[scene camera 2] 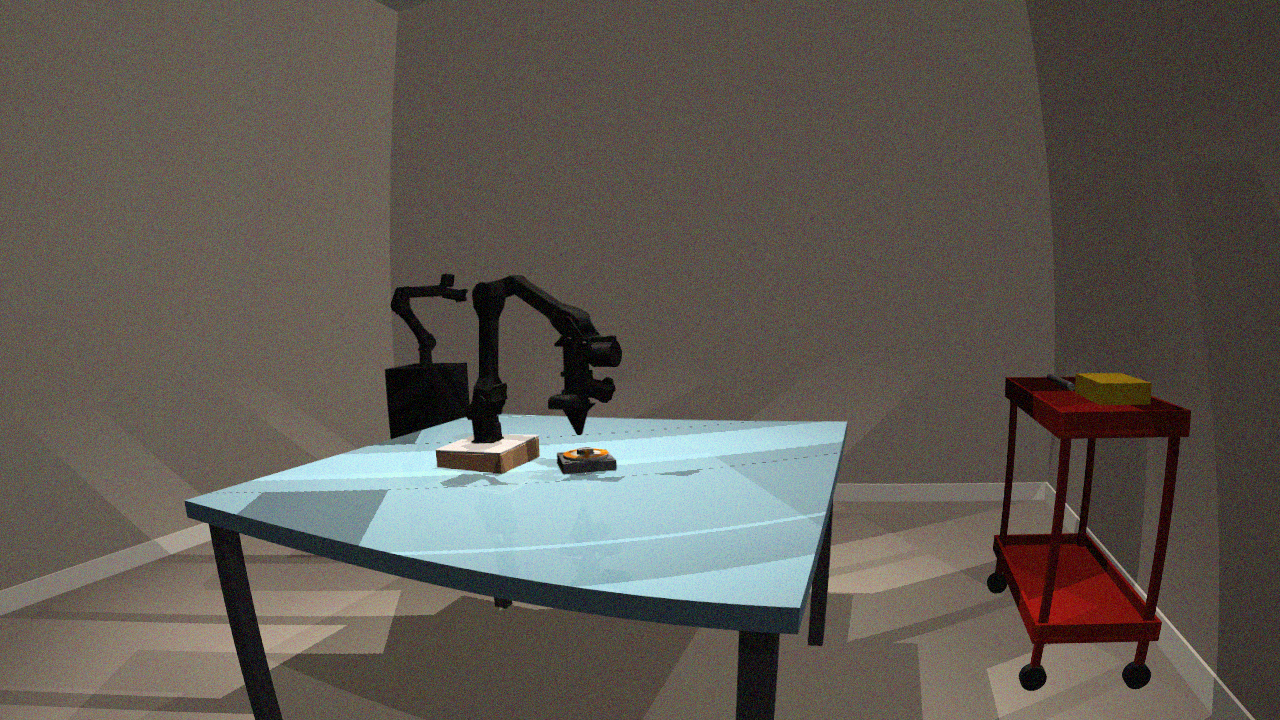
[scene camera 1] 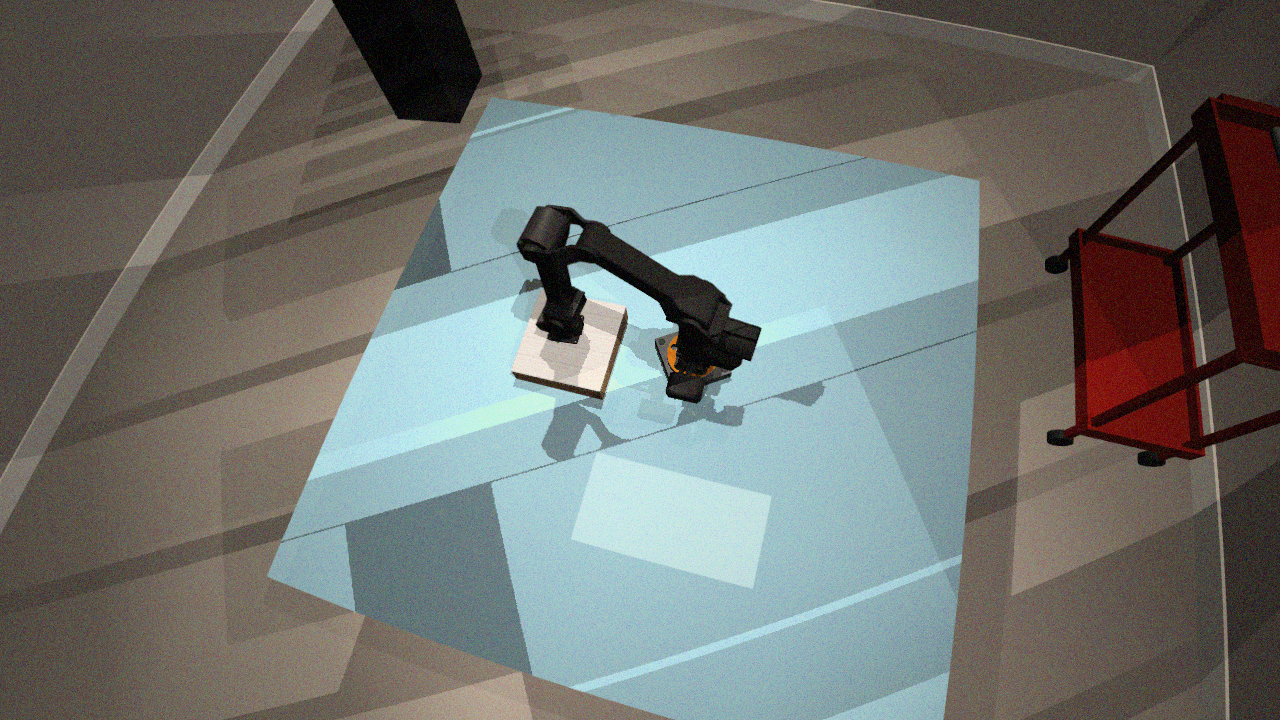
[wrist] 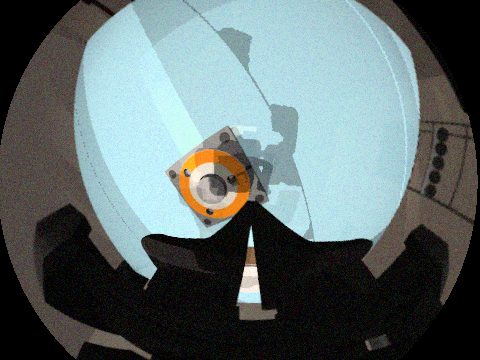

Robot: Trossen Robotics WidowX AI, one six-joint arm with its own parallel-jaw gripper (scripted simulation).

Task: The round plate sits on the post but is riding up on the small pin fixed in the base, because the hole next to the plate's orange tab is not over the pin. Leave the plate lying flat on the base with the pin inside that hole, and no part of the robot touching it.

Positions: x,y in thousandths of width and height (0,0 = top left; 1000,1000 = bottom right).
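I can find my gripper in the wrist view (524,571), and the same gripper is visible to me in scene camera 1 (542,510) and in scene camera 2 (453,603).
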